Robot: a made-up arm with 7 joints.
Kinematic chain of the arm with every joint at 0, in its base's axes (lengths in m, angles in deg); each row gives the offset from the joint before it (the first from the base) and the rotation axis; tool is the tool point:
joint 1: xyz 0 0 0.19 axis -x
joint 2: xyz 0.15 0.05 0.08 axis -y
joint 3: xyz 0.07 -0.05 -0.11 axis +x
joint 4: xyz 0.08 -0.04 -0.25 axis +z
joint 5: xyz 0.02 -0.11 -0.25 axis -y
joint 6: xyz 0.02 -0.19 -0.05 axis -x
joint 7: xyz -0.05 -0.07 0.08 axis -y
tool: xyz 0.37 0.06 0
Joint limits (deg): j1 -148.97..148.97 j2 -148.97..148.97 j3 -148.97..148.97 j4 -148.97..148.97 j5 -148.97..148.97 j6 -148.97..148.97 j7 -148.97..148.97
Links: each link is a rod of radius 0.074 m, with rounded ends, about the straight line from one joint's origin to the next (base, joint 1, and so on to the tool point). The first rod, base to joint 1, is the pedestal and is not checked.
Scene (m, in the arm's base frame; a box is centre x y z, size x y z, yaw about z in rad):
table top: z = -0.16
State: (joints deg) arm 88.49 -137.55 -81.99 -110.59 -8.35 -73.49 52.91
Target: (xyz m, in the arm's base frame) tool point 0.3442 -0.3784 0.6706
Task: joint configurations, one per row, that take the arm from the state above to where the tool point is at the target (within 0.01 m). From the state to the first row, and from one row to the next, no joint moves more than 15 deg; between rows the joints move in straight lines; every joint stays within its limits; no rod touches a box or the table.
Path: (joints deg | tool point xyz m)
1: 83.50 -140.41 -79.66 -96.65 -6.09 -68.16 44.43 | 0.5505 0.3134 0.7205
2: 78.51 -143.26 -77.33 -82.70 -3.83 -62.83 35.96 | 0.5642 0.0489 0.7297
3: 73.53 -146.12 -75.00 -68.76 -1.57 -57.50 27.48 | 0.4885 -0.1925 0.7100
4: 68.54 -148.97 -72.67 -54.82 0.69 -52.17 19.01 | 0.3443 -0.3784 0.6706

